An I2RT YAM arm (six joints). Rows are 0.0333 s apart.
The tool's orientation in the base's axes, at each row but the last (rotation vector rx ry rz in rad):
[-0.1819, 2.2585, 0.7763]
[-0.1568, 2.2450, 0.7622]
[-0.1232, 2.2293, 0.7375]
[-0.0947, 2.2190, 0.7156]
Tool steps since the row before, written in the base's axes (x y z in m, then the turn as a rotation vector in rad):
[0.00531, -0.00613, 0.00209, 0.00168, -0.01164, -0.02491]
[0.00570, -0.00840, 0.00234, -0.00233, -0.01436, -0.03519]
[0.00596, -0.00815, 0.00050, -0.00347, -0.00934, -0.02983]
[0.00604, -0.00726, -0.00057, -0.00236, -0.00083, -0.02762]
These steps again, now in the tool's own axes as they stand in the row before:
[-0.00586, -0.00578, -0.00154, 0.01468, -0.02190, 0.00798]
[-0.00665, -0.00761, -0.00251, 0.02433, -0.02769, 0.00955]
[-0.00564, -0.00834, -0.00085, 0.02206, -0.02067, 0.00867]
[-0.00489, -0.00808, 0.00054, 0.02107, -0.01283, 0.01268]

